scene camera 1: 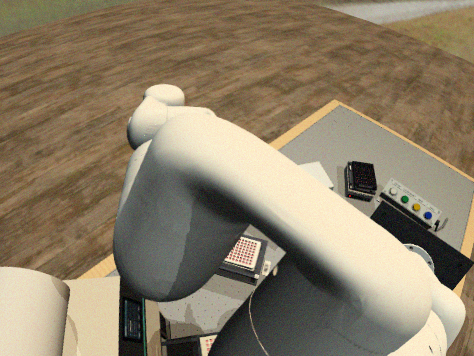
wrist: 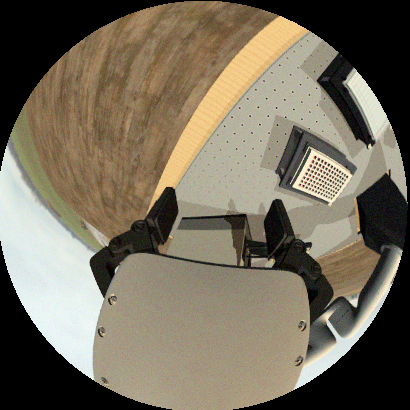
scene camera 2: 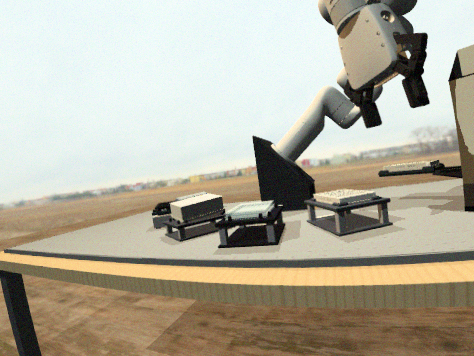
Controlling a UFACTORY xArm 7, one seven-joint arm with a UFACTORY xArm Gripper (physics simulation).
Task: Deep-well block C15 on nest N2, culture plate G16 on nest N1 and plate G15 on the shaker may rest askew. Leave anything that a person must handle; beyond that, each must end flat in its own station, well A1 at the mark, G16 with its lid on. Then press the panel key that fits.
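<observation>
My gripper (scene camera 2: pixel 394 106) (wrist: pixel 222 204) is open and empty, high above the table near the large box-shaped instrument. A tall white block (scene camera 2: pixel 196 207), which looks like deep-well block C15, sits on the left nest (scene camera 2: pixel 192 230). A plate with a clear, pale lid (scene camera 2: pixel 251 209) (wrist: pixel 369 102), likely G16, is on the middle nest (scene camera 2: pixel 250 245) (wrist: pixel 345 100). I cannot tell whether either is askew. In scene camera 1, a black plate (scene camera 1: pixel 362 175), likely G15, sits on the shaker (scene camera 1: pixel 359 195). The key panel (scene camera 1: pixel 411 204) has white, green, yellow and blue keys; its lettering is unreadable.
A plate with red wells (scene camera 1: pixel 243 251) (scene camera 2: pixel 345 196) (wrist: pixel 324 175) sits on another nest. The instrument (scene camera 1: pixel 90 320) (scene camera 2: pixel 462 120) (wrist: pixel 205 245) stands near a plate on an extended tray (scene camera 2: pixel 387 173). The dark arm base (scene camera 2: pixel 280 175) (wrist: pixel 384 215) stands behind the nests. My arm covers much of scene camera 1.
</observation>
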